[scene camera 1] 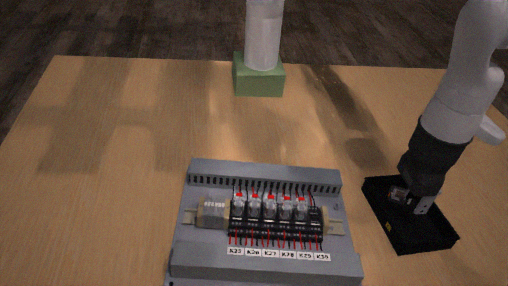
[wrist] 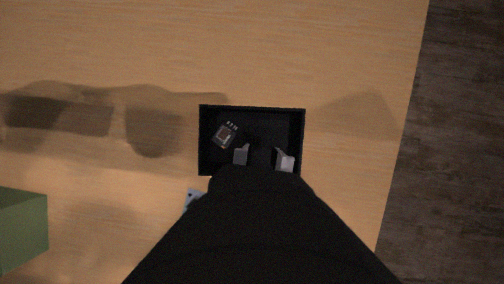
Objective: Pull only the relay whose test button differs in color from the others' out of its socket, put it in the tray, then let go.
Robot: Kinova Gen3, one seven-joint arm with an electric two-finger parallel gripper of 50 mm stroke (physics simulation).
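Places are measured from the arm's base along level axes (x ahead, y left, z up), in millimetres.
Pixels of known places: gripper, fingertip midpoint: (scene camera 1: 414, 204) (wrist: 261, 153); arm's base, link origin: (scene camera 1: 260, 61).
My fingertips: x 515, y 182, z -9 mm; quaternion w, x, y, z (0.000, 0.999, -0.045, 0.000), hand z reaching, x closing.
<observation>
For each thing: its top centre in the pictures, then the offset to it from my fingertips. "spot": a spot on its surface instead.
- pulled relay, top centre: (wrist: 224, 134) (scene camera 1: 401, 192) 60 mm back, 21 mm left, 36 mm down
- K27, top centre: (scene camera 1: 271, 200) 32 mm back, 266 mm right, 9 mm up
- K30, surface spot: (scene camera 1: 314, 217) spot: 15 mm back, 184 mm right, 29 mm down
The pulled relay (scene camera 1: 398, 195) (wrist: 224, 136) lies tipped over in the black tray (scene camera 1: 363, 190) (wrist: 304, 125), at its left part in the wrist view, with its pins showing. Its test button cannot be made out clearly. My gripper (wrist: 261, 153) is open and empty. It is over the tray, with its fingers to the right of the relay in the wrist view and apart from it. In the scene view one fingertip shows beside the relay. Several relays with red test buttons, such as the one at K27 (scene camera 1: 270, 206), stand in their sockets. The socket at K30 (scene camera 1: 314, 217) holds no relay.
The grey panel (scene camera 1: 267, 265) with cable ducts, terminal blocks (scene camera 1: 213, 212) and wires is left of the tray in the scene view. A green block (scene camera 1: 259, 84) (wrist: 25, 230) with a white cylinder (scene camera 1: 262, 37) stands at the back of the table.
</observation>
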